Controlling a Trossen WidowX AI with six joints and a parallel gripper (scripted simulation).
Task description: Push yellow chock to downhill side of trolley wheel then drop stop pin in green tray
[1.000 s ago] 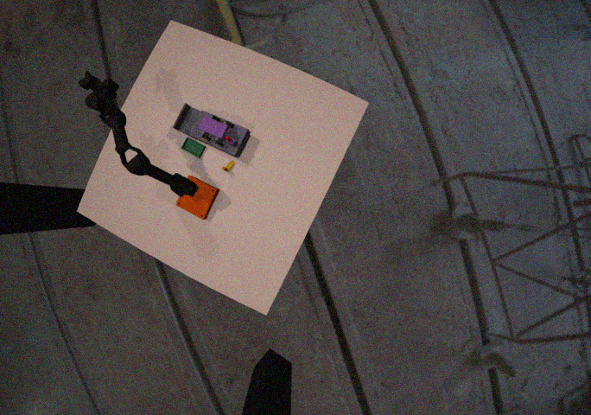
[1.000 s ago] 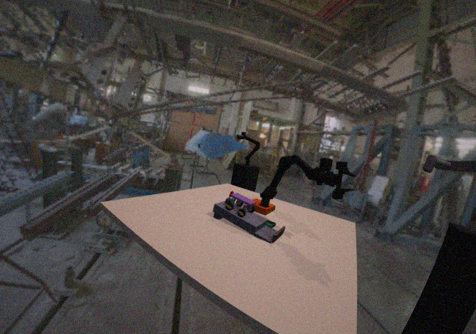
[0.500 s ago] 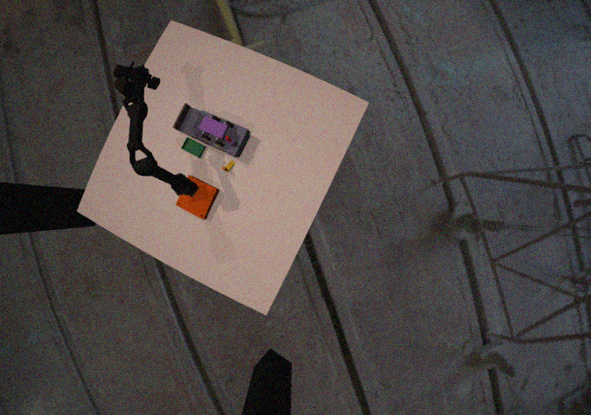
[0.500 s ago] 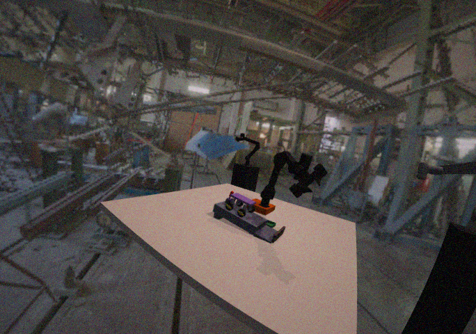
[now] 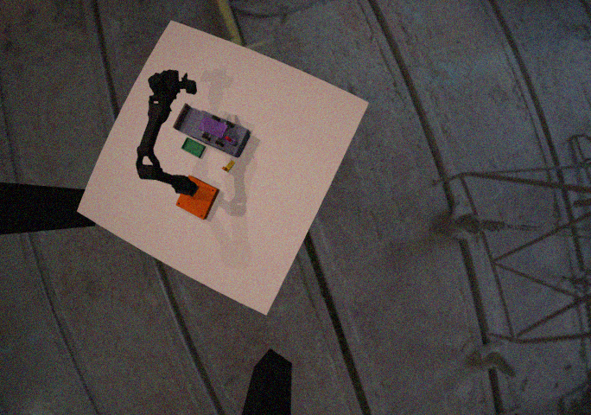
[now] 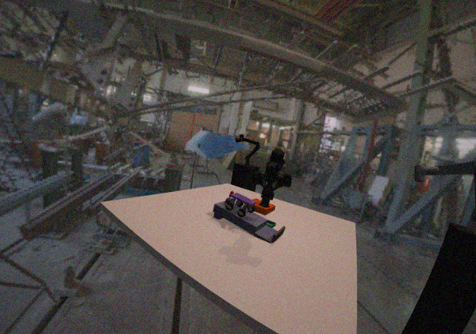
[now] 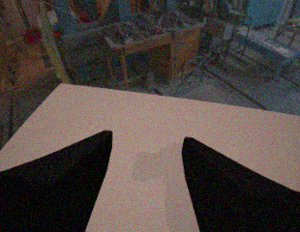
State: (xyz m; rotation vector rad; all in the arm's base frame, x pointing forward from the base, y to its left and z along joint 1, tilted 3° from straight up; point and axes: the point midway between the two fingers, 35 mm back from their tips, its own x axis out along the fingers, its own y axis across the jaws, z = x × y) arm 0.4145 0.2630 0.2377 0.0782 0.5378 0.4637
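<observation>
The red-headed stop pin lies 33 cm to the right of my gripper tip, 15 cm below it and 11 cm behind it. Also, from my gripper tip: grey-purple ramp (24 cm below, 23 cm to the right, 11 cm behind); trolley (23 cm to the right, 17 cm below, 11 cm behind); green tray (29 cm below, 25 cm behind, 14 cm to the right).
</observation>
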